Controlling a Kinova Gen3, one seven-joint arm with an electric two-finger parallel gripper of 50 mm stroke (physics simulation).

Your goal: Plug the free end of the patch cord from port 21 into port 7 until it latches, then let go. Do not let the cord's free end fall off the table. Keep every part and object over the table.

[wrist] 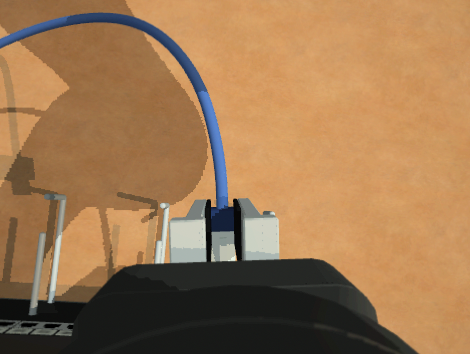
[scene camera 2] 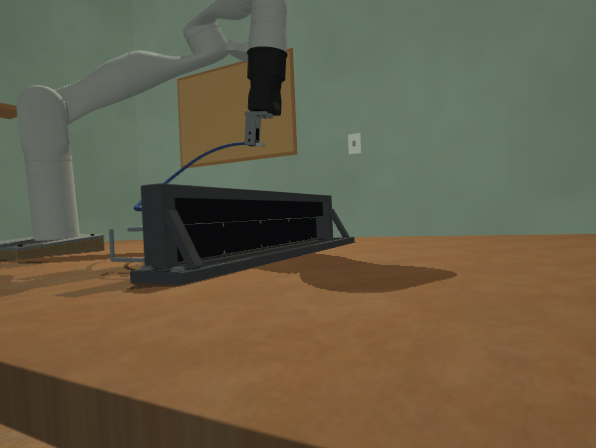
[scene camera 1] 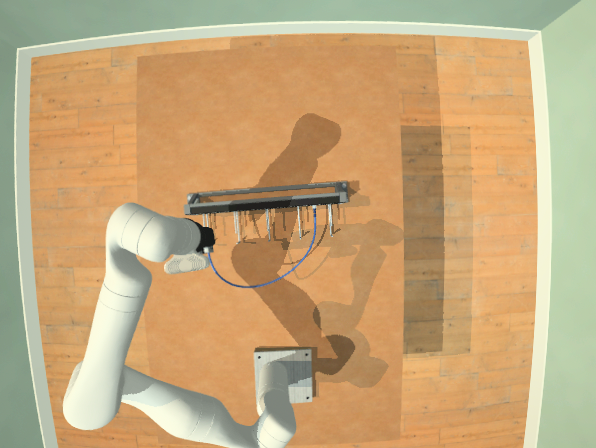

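Seen in the pictures: gripper, fingertip midpoint: (wrist: 222, 220) (scene camera 2: 252, 145) (scene camera 1: 208, 249); arm's base at its link origin: (scene camera 2: 57, 237) (scene camera 1: 273, 374).
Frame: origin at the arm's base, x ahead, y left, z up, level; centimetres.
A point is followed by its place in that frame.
Note:
My gripper (scene camera 1: 208, 249) {x 43.1, y 18.8, z 17.3 cm} (scene camera 2: 254, 144) {x 43.1, y 18.8, z 17.3 cm} (wrist: 222, 220) {x 43.1, y 18.8, z 17.3 cm} is shut on the plug at the cord's free end; the dark blue boot (wrist: 222, 220) {x 43.0, y 18.8, z 18.0 cm} and clear plug body show between the fingers. It hangs above the level of the panel's top, in front of the panel's left end in scene camera 1. The blue cord (scene camera 1: 246, 287) {x 32.4, y 8.8, z 12.5 cm} (scene camera 2: 197, 159) {x 33.9, y 12.4, z 14.9 cm} (wrist: 215, 135) {x 39.2, y 17.5, z 18.1 cm} arcs to the other plug (scene camera 1: 314, 208) {x 56.1, y -9.0, z 4.7 cm}, seated near the panel's right end. The patch panel (scene camera 1: 260, 203) {x 56.4, y 7.2, z 6.4 cm} (scene camera 2: 159, 220) {x 61.3, y -18.0, z 2.8 cm} (wrist: 20, 307) {x 55.2, y 4.1, z 0.2 cm} stands upright. Some ports (wrist: 45, 327) {x 54.8, y 7.9, z 4.2 cm} show at the lower left of the wrist view; port 7 cannot be made out.
Metal cable hooks (scene camera 1: 300, 222) {x 51.5, y -4.8, z 2.1 cm} (scene camera 2: 112, 245) {x 48.2, y -15.5, z -0.1 cm} (wrist: 59, 245) {x 49.5, y 5.2, z -1.8 cm} stick out in several places along the panel's front. The robot's base plate (scene camera 1: 306, 392) {x -6.3, y -11.6, z -0.6 cm} stands in front of the panel. The table (scene camera 1: 350, 90) {x 96.9, y -18.7, z -3.4 cm} (scene camera 2: 400, 340) {x 90.0, y -26.3, z -3.5 cm} extends behind the panel.

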